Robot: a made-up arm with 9 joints. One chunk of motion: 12 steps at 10 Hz.
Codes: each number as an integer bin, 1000 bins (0 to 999) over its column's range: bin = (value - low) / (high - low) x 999, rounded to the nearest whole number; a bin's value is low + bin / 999 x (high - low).
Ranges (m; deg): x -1.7..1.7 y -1.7..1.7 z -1.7..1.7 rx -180..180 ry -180..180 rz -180..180
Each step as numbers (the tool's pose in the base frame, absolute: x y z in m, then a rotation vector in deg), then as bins.
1 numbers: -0.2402 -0.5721 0.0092 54.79 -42.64 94.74
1 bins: 429 331 502 652 381 762
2 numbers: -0.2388 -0.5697 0.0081 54.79 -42.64 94.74
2 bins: 429 332 502 652 381 762
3 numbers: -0.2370 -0.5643 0.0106 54.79 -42.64 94.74
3 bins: 430 334 503 652 381 762
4 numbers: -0.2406 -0.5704 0.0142 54.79 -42.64 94.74
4 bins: 429 332 504 652 381 762
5 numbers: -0.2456 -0.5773 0.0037 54.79 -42.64 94.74
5 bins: 427 330 501 652 381 762
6 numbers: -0.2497 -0.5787 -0.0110 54.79 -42.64 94.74
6 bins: 426 329 496 652 381 762
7 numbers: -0.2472 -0.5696 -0.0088 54.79 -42.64 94.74
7 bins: 427 332 497 652 381 762
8 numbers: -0.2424 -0.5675 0.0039 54.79 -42.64 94.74
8 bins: 428 333 501 652 381 762
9 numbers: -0.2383 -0.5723 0.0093 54.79 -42.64 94.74
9 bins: 429 331 502 652 381 762
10 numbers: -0.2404 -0.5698 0.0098 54.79 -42.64 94.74
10 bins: 429 332 502 652 381 762
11 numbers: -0.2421 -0.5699 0.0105 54.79 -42.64 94.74
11 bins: 428 332 503 652 381 762
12 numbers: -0.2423 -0.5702 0.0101 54.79 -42.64 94.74
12 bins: 428 332 502 652 381 762
